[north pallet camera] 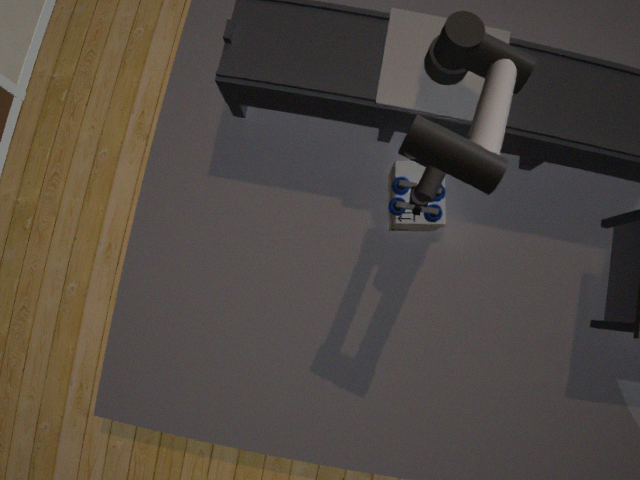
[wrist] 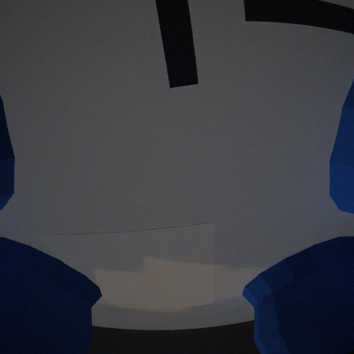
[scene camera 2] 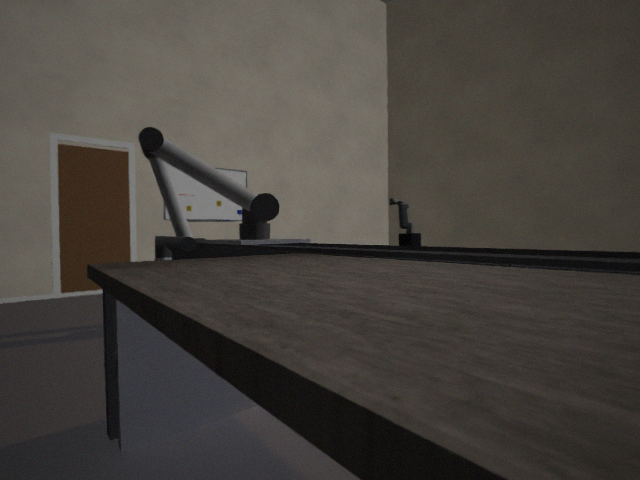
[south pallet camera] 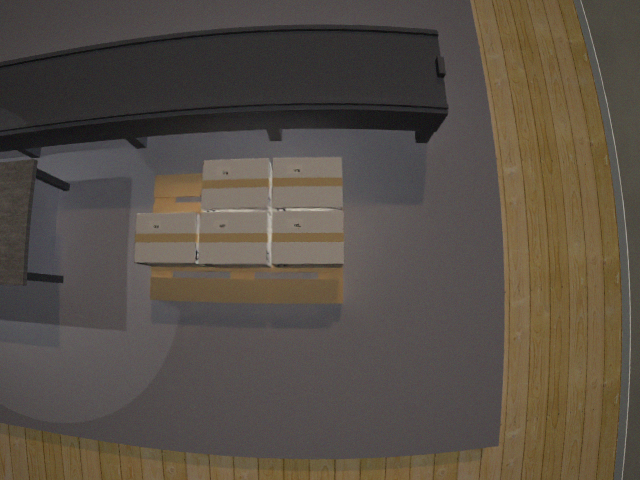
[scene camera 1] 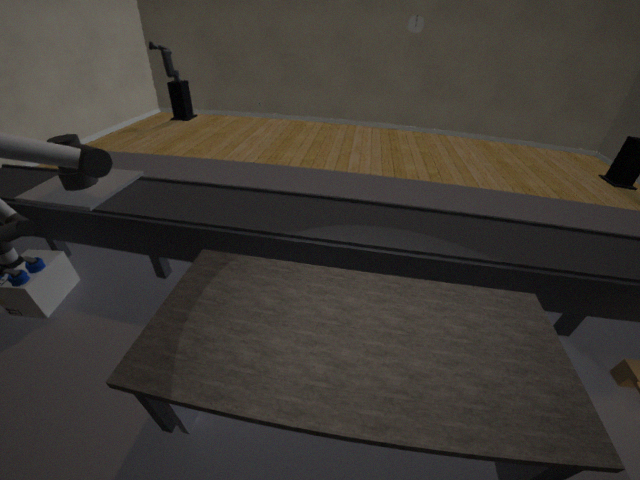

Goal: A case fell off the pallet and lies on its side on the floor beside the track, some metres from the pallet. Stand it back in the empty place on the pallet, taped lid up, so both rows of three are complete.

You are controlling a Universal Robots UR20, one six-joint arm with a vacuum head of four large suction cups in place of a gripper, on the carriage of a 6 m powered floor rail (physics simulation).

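Seen in the pictures: arm's base, origin of the base link: [north pallet camera: 445,65] [scene camera 2: 255,239] [scene camera 1: 81,183].
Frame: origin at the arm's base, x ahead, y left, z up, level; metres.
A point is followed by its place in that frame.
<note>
The fallen white case [scene camera 1: 49,283] @[x 0.680, y 0.165, z -0.392 m] [north pallet camera: 405,168] @[x 0.542, y -0.096, z -0.287 m] [wrist: 150,150] lies on its side on the floor beside the track, arrow marks on its upper face. My suction head [scene camera 1: 15,269] @[x 0.720, y -0.006, z -0.307 m] [north pallet camera: 417,198] @[x 0.720, y -0.006, z -0.307 m] [wrist: 172,225] is over that face, its four blue cups at or very near the surface; whether suction holds is not visible. In the south pallet view the wooden pallet [south pallet camera: 242,289] @[x 1.270, y 4.456, z -0.426 m] bears a full row of three taped cases, with a middle one [south pallet camera: 235,253] @[x 1.085, y 4.468, z -0.130 m]. The row nearer the track has two, including one [south pallet camera: 307,196] @[x 0.781, y 4.850, z -0.130 m]; its left place shows bare boards.
The dark rail [scene camera 1: 361,206] [north pallet camera: 299,51] [south pallet camera: 258,67] runs behind case and pallet, with the carriage plate [scene camera 1: 56,193] @[x 0.177, y -0.066, z 0.000 m] [north pallet camera: 403,51] @[x -0.033, y -0.243, z 0.000 m] at its north part. A wooden table [scene camera 1: 361,351] @[x 0.976, y 2.207, z -0.040 m] [scene camera 2: 361,330] @[x 1.196, y 2.376, z -0.040 m] [south pallet camera: 15,222] @[x 0.909, y 3.001, z -0.040 m] stands between case and pallet, close beside the rail.
</note>
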